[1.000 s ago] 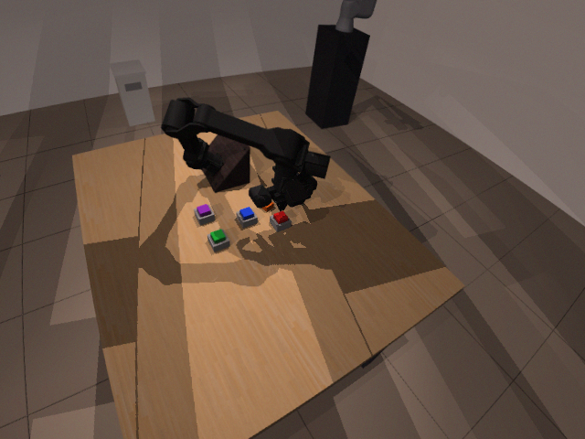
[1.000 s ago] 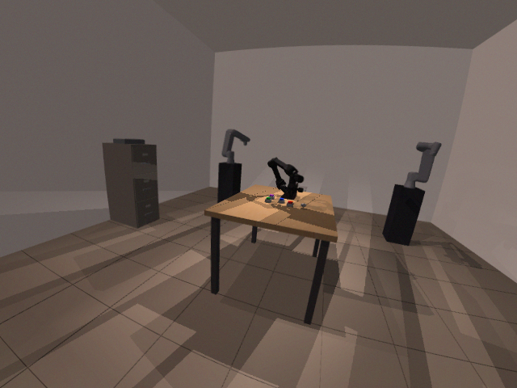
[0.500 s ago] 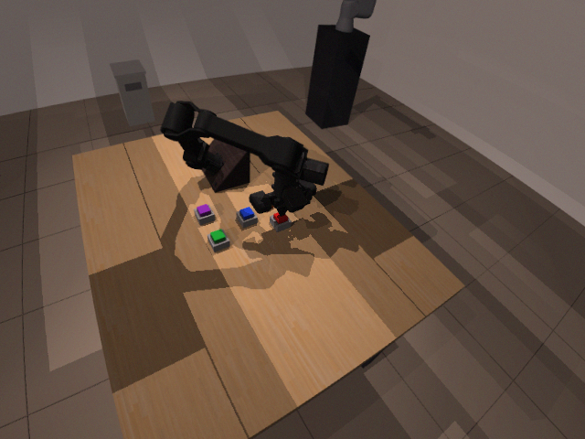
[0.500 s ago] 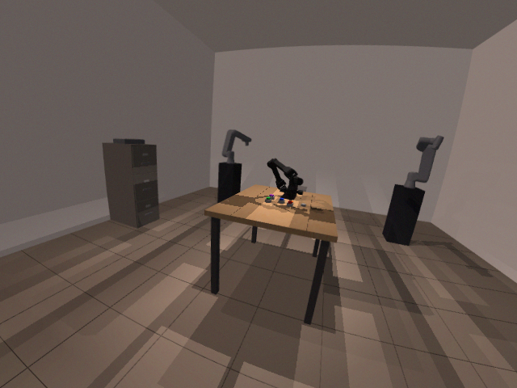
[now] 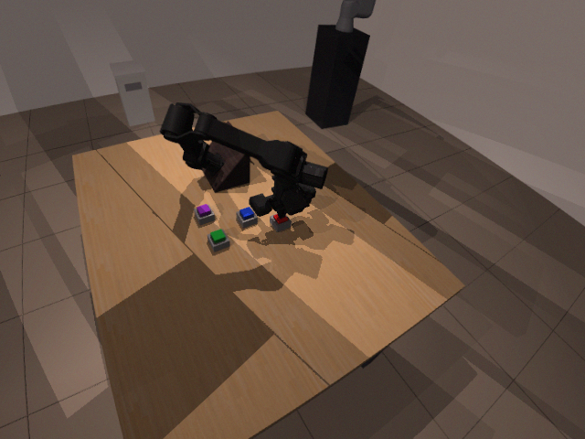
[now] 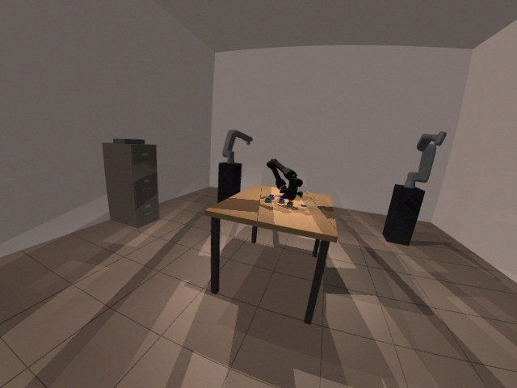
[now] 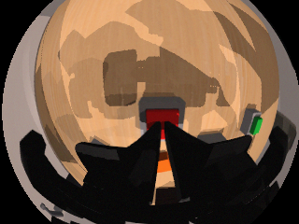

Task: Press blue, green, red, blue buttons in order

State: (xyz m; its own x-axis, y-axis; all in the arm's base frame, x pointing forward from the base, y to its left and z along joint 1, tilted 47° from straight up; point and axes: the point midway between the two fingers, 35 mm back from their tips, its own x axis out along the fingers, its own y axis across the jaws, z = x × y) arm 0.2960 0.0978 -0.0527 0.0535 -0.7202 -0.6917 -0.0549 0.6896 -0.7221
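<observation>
Now: the red button 10 mm below my gripper tip. From my gripper tip the other things lie so: orange block: 90 mm behind, 20 mm below, 10 mm to the right; then blue button: 90 mm to the right, 60 mm behind; then white block: 100 mm to the left, 70 mm behind, 20 mm below.
</observation>
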